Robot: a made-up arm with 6 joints. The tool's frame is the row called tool. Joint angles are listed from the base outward. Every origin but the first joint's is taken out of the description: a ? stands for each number. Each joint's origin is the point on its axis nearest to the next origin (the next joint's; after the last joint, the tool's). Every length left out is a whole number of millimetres.
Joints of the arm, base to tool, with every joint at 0 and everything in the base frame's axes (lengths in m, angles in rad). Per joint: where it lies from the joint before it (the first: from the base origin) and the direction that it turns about. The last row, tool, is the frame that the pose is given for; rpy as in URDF.
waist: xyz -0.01 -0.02 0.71 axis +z
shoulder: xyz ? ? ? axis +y
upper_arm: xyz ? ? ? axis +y
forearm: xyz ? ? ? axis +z
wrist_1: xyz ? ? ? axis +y
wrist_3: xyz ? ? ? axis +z
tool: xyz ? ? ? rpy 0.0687 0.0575 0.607
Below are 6 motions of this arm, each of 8 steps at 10 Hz.
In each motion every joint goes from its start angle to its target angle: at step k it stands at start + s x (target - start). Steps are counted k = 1, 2, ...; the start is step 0. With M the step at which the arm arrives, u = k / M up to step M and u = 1 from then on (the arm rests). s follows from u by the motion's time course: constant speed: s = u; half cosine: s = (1 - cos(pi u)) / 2; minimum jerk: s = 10 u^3 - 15 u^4 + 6 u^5.
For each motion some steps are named. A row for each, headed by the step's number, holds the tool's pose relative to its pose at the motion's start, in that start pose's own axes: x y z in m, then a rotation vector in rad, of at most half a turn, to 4 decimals.
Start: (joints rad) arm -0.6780 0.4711 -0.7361 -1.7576 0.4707 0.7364
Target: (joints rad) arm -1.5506 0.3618 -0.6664 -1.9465 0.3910 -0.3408
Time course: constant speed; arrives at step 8
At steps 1, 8:
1: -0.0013 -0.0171 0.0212 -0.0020 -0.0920 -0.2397
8: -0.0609 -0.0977 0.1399 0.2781 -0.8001 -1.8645

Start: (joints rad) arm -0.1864 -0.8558 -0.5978 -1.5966 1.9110 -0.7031
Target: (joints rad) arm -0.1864 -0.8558 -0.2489 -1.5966 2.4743 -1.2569
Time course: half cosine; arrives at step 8
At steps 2, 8:
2: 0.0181 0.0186 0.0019 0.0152 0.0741 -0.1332
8: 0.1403 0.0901 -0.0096 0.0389 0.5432 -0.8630

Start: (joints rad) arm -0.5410 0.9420 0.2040 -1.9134 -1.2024 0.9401
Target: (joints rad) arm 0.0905 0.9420 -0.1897 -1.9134 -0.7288 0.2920
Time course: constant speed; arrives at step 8
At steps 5, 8:
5: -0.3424 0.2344 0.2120 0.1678 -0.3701 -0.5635
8: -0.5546 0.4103 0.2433 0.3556 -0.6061 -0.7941

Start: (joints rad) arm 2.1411 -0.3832 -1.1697 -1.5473 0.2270 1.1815
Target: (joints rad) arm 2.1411 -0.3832 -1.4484 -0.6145 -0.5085 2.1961
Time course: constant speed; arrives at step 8
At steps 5, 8:
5: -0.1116 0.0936 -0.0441 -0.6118 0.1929 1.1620
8: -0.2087 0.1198 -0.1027 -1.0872 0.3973 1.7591

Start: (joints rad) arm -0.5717 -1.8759 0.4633 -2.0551 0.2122 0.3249
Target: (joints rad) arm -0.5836 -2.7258 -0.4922 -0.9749 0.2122 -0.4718
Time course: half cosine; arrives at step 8
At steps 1, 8:
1: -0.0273 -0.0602 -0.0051 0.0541 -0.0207 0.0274
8: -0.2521 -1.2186 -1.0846 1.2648 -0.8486 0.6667

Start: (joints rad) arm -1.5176 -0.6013 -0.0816 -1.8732 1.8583 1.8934
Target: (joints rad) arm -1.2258 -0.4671 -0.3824 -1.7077 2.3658 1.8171
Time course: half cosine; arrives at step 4
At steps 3, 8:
3: 0.0155 -0.1706 0.1061 0.6606 -0.2879 -0.0752
8: 0.0160 -0.1992 0.1134 0.7745 -0.3350 -0.0990

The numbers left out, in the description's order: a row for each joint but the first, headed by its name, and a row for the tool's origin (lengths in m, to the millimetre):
shoulder: 0 0.08 0
upper_arm: -0.01 0 0.93
forearm: 0.01 0 0.35
wrist_1: -0.03 0.02 0
wrist_3: -0.01 0 0.21
tool: -0.02 -0.01 0

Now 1 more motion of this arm.
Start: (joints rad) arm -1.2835 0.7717 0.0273 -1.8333 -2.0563 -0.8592
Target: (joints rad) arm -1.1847 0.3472 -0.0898 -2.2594 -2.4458 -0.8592
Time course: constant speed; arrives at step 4
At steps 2, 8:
2: -0.0121 -0.2365 -0.0282 -0.2419 -0.2013 -0.1259
8: -0.0722 -0.4762 -0.0625 -0.5010 -0.3256 -0.1938

